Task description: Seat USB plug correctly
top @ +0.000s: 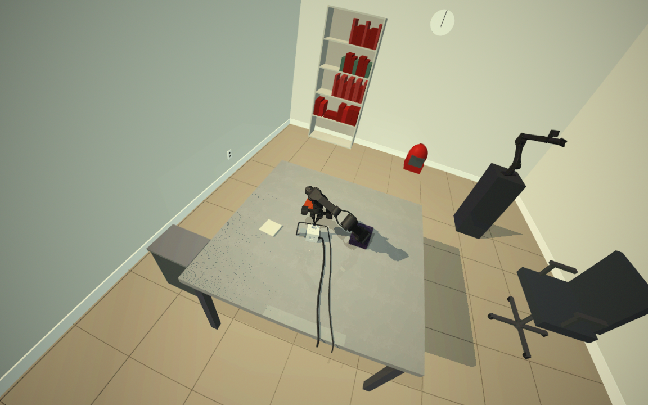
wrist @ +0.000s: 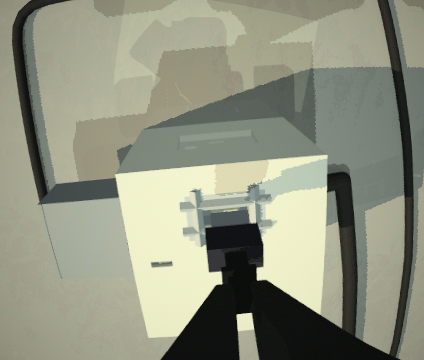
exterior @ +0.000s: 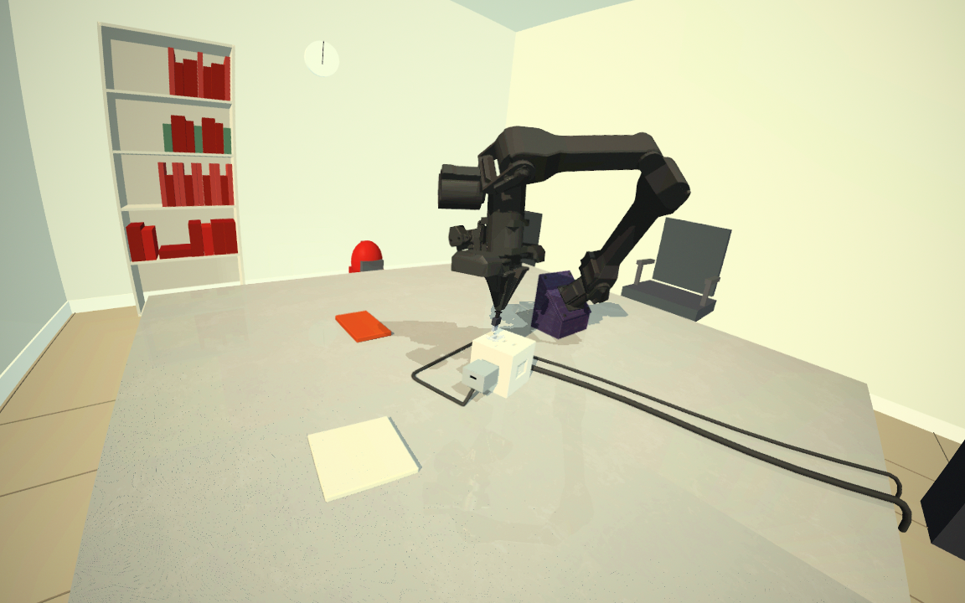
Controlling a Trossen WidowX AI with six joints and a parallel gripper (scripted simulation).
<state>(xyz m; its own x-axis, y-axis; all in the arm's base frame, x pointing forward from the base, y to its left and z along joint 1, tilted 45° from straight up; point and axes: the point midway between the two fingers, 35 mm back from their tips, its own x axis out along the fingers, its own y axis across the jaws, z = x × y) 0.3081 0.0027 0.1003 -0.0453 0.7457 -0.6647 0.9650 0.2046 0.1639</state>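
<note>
Right now my gripper tip is 60 mm above the socket. Also, from my gripper tip: dark usb plug: 20 mm below; orange pad: 120 mm ahead, 290 mm to the right, 120 mm below; cream pad: 260 mm ahead, 60 mm to the left, 120 mm below.
</note>
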